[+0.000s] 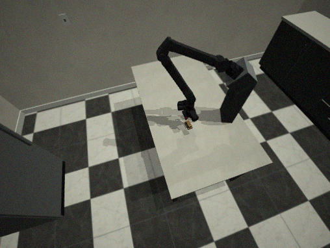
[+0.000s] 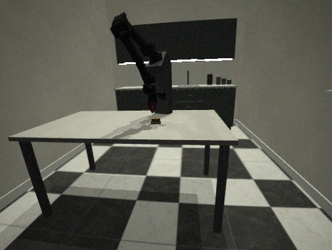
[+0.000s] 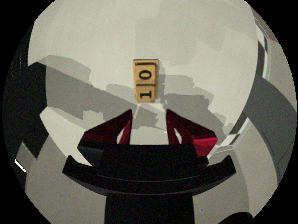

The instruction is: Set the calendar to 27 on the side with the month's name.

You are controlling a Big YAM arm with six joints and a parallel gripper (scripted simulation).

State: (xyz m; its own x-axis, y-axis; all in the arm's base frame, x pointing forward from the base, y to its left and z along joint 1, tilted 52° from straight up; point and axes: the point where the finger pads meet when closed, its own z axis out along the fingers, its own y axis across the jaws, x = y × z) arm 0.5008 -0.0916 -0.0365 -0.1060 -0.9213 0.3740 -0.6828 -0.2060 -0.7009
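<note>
The wooden tray lies 9 cm below my hand and 2 cm to the left of it.
</note>
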